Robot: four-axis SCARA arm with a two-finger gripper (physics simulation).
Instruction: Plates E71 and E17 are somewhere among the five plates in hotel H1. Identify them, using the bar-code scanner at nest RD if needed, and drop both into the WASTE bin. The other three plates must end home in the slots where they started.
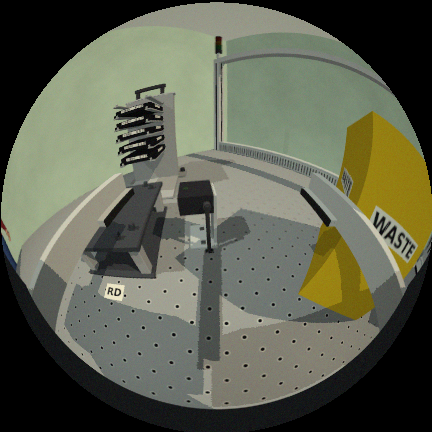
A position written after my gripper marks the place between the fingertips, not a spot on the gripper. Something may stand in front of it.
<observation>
In view: my gripper [216,176], a nest RD [138,208], a hotel H1 [166,164] and a bar-code scanner [190,200].
</observation>
